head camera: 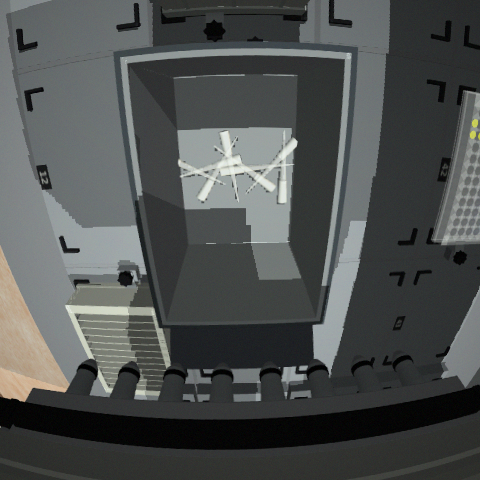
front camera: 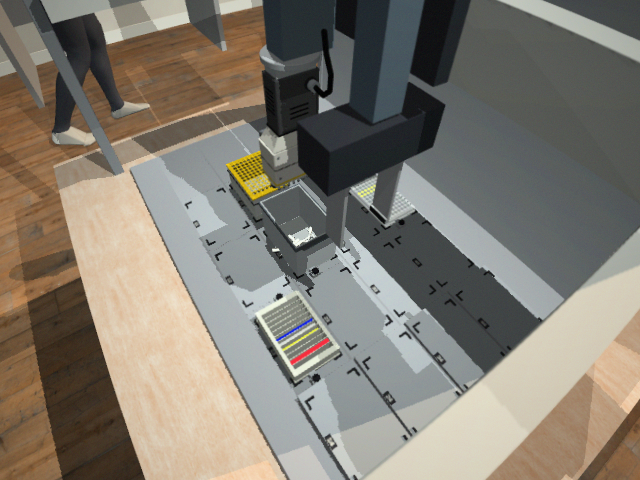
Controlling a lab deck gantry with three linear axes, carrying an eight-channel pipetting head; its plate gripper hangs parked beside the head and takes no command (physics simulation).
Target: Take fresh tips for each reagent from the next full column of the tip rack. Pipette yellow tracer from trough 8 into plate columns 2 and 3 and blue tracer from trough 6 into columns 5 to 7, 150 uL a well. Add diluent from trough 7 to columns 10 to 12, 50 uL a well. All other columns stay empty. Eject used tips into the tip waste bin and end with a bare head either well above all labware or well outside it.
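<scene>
The eight-channel head (front camera: pixel 281 157) hangs over the near side of the yellow tip rack (front camera: pixel 237 173) in the front view; its eight nozzles (head camera: pixel 222 375) are bare. The grey waste bin (front camera: pixel 279 206) (head camera: pixel 342 150) holds several loose white tips (head camera: pixel 230 165). The reagent rack (front camera: pixel 316 360) (head camera: pixel 115 310) shows a blue strip (front camera: pixel 295 330), a pale strip and a yellow strip (front camera: pixel 301 338); nozzles partly cover it in the head view. The well plate (front camera: pixel 400 206) (head camera: pixel 457 200) has two neighbouring yellow columns. The parked plate gripper (front camera: pixel 360 233) is open and empty, its paddles apart.
A red strip (front camera: pixel 310 351) lies in the reagent rack's front part. The bin stands between the tip rack and the reagent rack. The gripper's dark block (front camera: pixel 361 149) hangs in front of part of the plate. A person's legs (front camera: pixel 77 67) show behind the bench.
</scene>
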